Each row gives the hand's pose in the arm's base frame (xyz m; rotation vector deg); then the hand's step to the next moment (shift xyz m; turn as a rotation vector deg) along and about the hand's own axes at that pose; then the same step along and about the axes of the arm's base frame.
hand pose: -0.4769 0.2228 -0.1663 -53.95 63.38 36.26
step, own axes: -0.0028 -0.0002 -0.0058 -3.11 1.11 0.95
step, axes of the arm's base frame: -0.0035 -0.0051 0.0018 -1.55 1.43 2.71
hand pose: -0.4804 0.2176 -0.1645 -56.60 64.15 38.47
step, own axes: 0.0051 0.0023 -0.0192 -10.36 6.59 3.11
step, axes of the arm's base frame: -0.0083 -0.0165 -0.0077 -7.63 5.97 8.16
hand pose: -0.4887 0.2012 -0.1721 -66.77 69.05 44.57
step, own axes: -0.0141 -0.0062 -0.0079 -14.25 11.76 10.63
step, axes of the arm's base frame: 0.0002 -0.0075 0.0156 -11.16 15.01 10.22
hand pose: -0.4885 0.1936 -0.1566 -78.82 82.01 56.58
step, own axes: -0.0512 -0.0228 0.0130 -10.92 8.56 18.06
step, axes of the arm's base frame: 0.0229 0.0256 0.0461 -7.38 20.95 5.03
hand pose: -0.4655 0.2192 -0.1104 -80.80 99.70 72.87
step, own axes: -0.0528 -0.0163 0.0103 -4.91 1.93 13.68
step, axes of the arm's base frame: 0.0294 0.0314 0.0361 -2.26 14.48 -0.55
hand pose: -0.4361 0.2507 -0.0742 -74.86 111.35 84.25
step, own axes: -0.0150 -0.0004 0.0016 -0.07 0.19 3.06
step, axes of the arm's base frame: 0.0075 0.0081 0.0103 -0.82 2.77 -1.02
